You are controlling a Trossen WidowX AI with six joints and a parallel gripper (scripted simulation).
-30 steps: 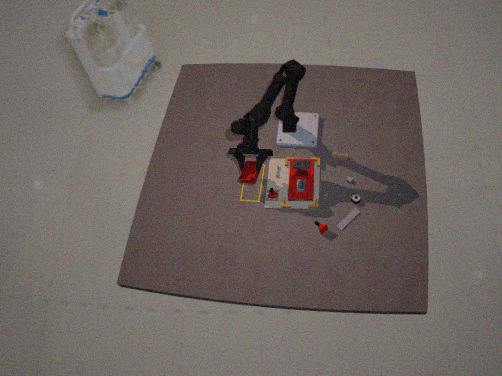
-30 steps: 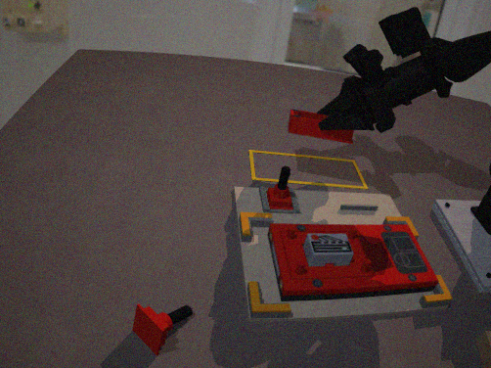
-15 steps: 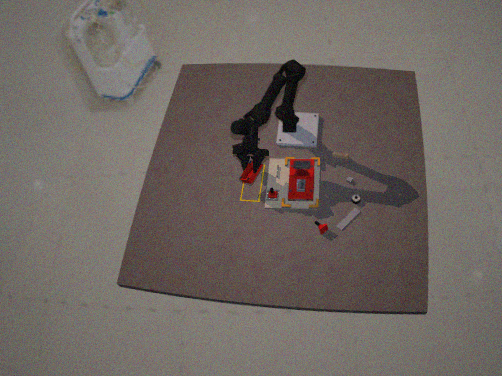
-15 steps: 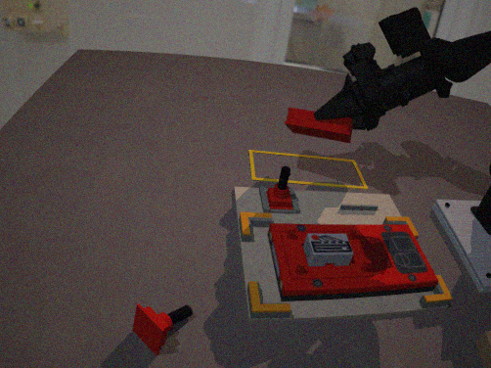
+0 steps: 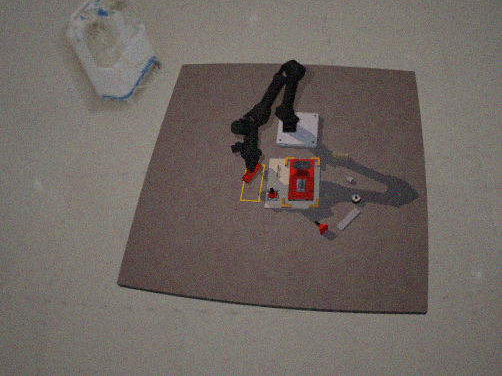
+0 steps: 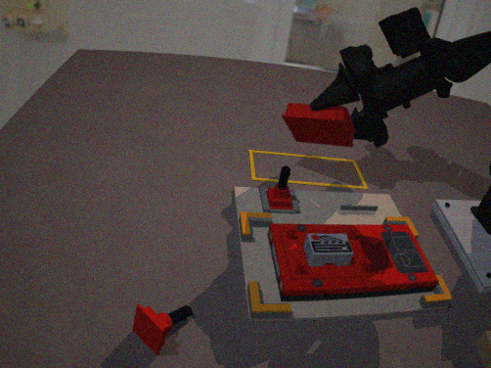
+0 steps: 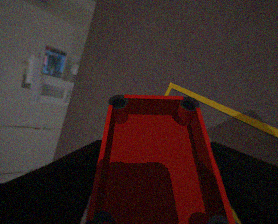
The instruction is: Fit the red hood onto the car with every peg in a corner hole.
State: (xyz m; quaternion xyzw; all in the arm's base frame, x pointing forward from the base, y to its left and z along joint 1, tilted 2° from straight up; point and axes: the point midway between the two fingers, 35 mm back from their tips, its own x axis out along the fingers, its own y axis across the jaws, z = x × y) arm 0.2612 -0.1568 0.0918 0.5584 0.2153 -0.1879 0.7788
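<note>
Right now the red hood is 1 cm to the left of my gripper tip. The rest, counted from my gripper tip: jig (1 cm ahead, 19 cm to the left, 7 cm below); then wooden block (13 cm behind, 39 cm to the left, 7 cm below); then grey engine block (3 cm ahead, 22 cm to the left, 6 cm below).
</note>
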